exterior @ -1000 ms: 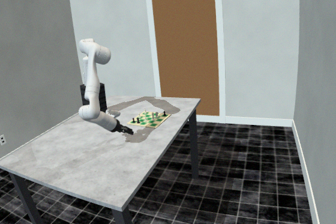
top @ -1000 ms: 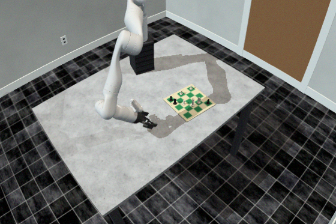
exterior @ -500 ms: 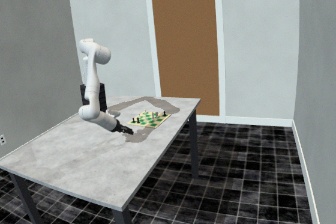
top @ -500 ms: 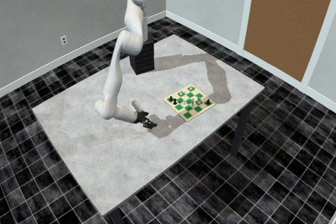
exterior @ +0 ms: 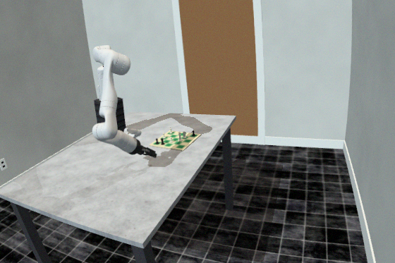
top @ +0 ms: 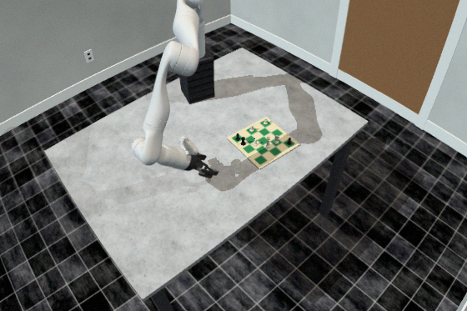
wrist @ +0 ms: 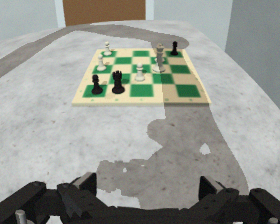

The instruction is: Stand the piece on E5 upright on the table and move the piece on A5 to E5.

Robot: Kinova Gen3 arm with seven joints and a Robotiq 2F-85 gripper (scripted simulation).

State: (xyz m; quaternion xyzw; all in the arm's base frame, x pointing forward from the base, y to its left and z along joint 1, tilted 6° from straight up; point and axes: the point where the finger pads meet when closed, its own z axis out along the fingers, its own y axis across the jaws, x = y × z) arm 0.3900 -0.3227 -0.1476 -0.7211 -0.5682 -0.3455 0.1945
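The cream chessboard lies 60 mm ahead of my hand, 260 mm to the left of it and 40 mm below it.
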